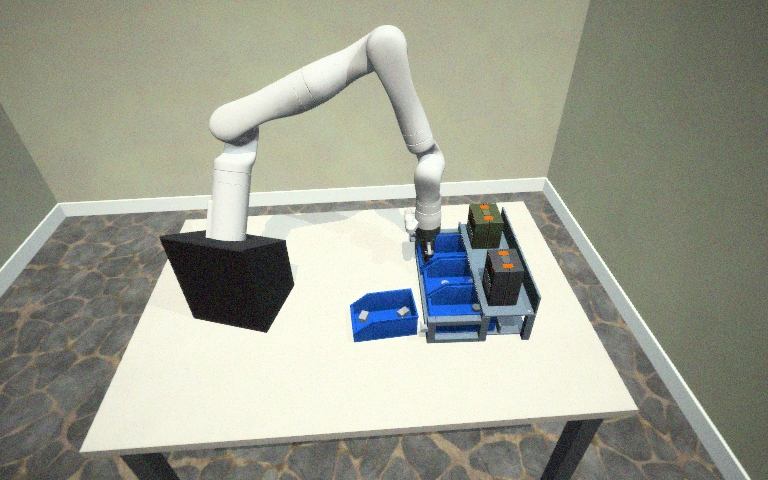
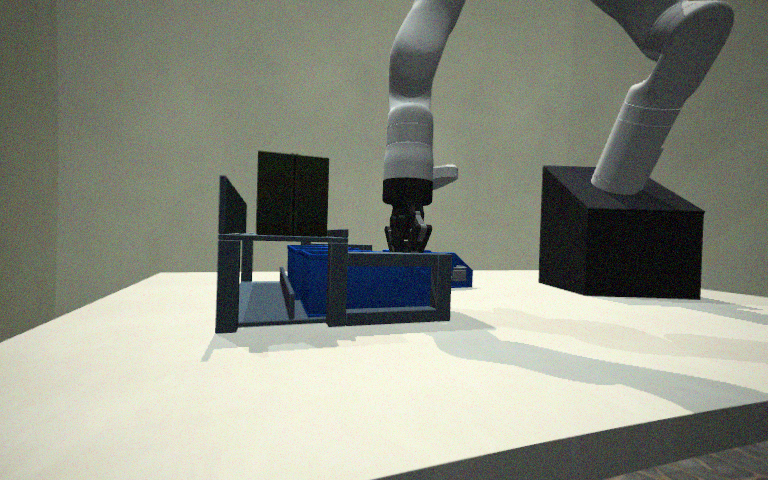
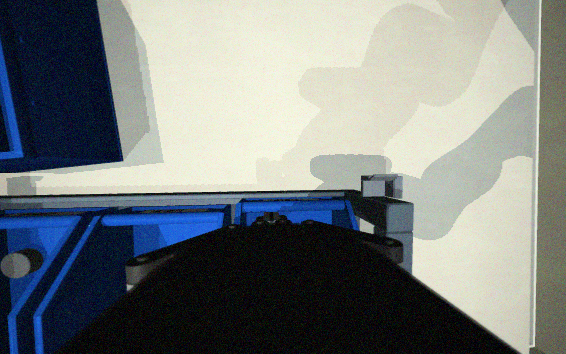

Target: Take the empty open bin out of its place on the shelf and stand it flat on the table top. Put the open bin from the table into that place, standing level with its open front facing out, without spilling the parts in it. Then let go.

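Places are measured from the arm's base along level axes (x ahead, y left, z up), in millimetres.
Where they show: gripper, fingertip midpoint: (image 1: 426, 263) (image 3: 271, 221); arm's base at its link origin: (image 1: 227, 238) (image 2: 614, 185).
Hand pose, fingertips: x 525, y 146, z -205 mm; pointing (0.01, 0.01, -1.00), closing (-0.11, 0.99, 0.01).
Observation:
Each offset is from my fingertips to the top centre of the thing. "spot": to the spot under its first point.
The open bin on the table (image 1: 385, 331) (image 2: 464, 278) (image 3: 60, 90) is blue and stands flat in front of the shelf, with light grey parts inside; its low open front faces the robot base. The empty bin in the shelf @(spot: dx +81, dy +74, dz +19 mm) (image 1: 451, 243) (image 2: 390, 285) (image 3: 320, 205) is blue and stands in the far-end place, upright; I see no parts in it, though the arm hides some of it. My gripper (image 1: 428, 255) (image 2: 407, 249) (image 3: 271, 221) is shut with nothing between its fingers. It points down, low over the front part of that bin, just behind its front lip; contact cannot be told.
The grey shelf (image 1: 455, 319) (image 2: 396, 259) (image 3: 397, 215) also holds a middle bin @(spot: dx +71, dy -41, dz +17 mm) (image 1: 450, 268) and a near bin @(spot: dx +63, dy -153, dz +23 mm) (image 1: 450, 294), with grey parts showing there. A green box @(dx +167, dy +34, dz +170 mm) (image 1: 485, 226) (image 2: 291, 192) and a dark box @(dx +181, dy -197, dz +196 mm) (image 1: 502, 280) stand on its raised back board. A black pedestal (image 1: 235, 283) carries the arm.

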